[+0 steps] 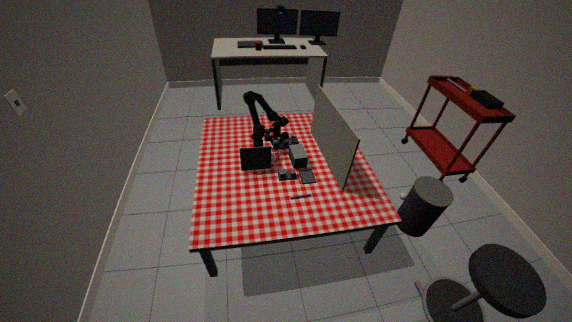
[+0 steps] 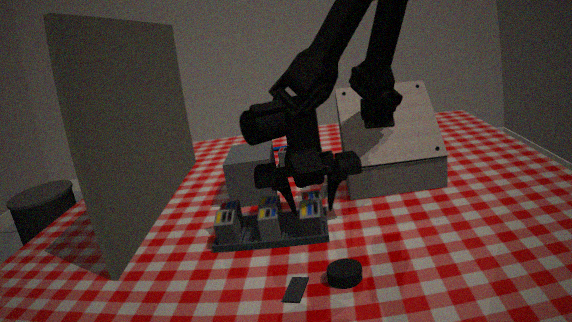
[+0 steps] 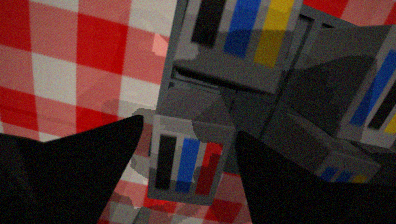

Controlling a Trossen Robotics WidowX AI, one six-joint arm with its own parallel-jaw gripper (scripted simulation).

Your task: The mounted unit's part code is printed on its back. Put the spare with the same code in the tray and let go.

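Observation:
Holding nothing, my gripper (image 2: 313,212) (image 3: 191,129) is open. I see a spare (image 3: 192,133) and, elsewhere, a tall grey panel (image 1: 337,140). A black puck (image 2: 344,273) is here as well, though in image 3 it is out of frame. I can see a dark rack (image 2: 249,238) too.

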